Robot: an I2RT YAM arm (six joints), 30 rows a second.
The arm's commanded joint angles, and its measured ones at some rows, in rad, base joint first. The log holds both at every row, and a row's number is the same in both.
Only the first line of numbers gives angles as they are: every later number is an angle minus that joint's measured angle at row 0.
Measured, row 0:
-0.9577, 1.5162, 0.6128, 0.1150, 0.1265, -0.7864
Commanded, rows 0 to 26:
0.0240, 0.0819, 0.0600, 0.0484, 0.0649, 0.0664
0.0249, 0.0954, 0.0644, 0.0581, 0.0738, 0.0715
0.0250, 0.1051, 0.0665, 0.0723, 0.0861, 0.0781
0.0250, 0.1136, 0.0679, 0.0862, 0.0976, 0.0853
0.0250, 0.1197, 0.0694, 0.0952, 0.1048, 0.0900
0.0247, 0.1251, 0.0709, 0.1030, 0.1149, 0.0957
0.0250, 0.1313, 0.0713, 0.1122, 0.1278, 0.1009
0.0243, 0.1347, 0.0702, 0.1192, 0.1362, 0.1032
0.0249, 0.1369, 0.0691, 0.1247, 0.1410, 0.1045
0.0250, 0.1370, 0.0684, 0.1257, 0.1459, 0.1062
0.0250, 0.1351, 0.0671, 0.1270, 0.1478, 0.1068
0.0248, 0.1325, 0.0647, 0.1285, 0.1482, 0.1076
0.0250, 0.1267, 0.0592, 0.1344, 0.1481, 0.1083
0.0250, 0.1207, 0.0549, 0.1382, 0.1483, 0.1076
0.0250, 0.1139, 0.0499, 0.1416, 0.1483, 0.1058
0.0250, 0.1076, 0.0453, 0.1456, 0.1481, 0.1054
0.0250, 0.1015, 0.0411, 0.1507, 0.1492, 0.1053
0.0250, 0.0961, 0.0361, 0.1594, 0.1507, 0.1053
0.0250, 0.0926, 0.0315, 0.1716, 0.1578, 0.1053
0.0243, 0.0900, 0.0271, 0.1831, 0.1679, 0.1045
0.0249, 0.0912, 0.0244, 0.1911, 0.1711, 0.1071
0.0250, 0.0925, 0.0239, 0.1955, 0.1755, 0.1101
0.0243, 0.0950, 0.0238, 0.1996, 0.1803, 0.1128
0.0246, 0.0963, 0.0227, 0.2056, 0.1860, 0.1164
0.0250, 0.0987, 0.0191, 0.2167, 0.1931, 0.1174
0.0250, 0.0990, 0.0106, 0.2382, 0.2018, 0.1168
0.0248, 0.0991, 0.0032, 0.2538, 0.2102, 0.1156
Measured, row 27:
0.0118, 0.1137, 0.0332, 0.1724, 0.1674, 0.0961
